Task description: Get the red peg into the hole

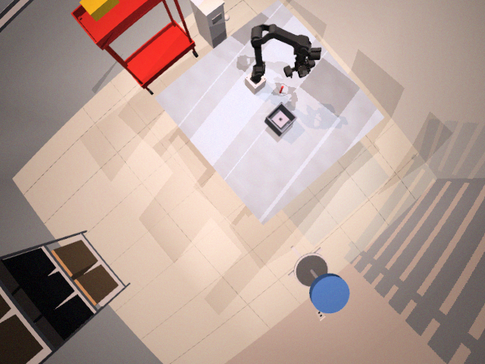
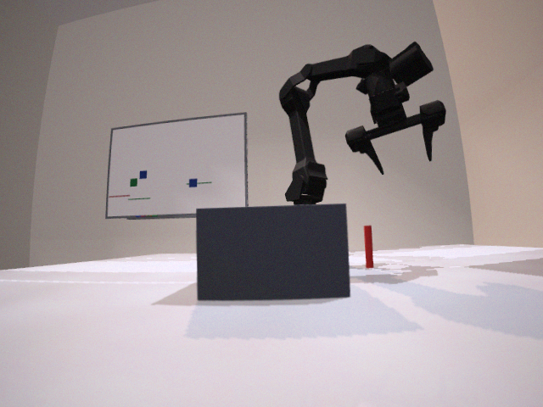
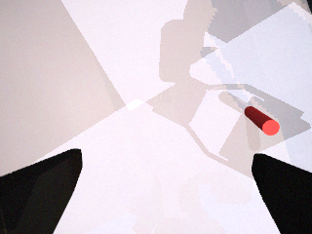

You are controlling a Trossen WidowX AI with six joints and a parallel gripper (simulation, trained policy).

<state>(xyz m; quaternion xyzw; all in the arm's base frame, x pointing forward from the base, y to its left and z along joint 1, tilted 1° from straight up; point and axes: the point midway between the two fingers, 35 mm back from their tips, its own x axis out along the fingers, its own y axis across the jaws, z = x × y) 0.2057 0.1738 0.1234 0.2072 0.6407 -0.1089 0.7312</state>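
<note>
Right now the red peg is 140 mm below my gripper tip, 70 mm to the right of it and 40 mm behind it. The rest, counted from my gripper tip: dark box (240 mm to the right, 160 mm below, 120 mm ahead).
</note>
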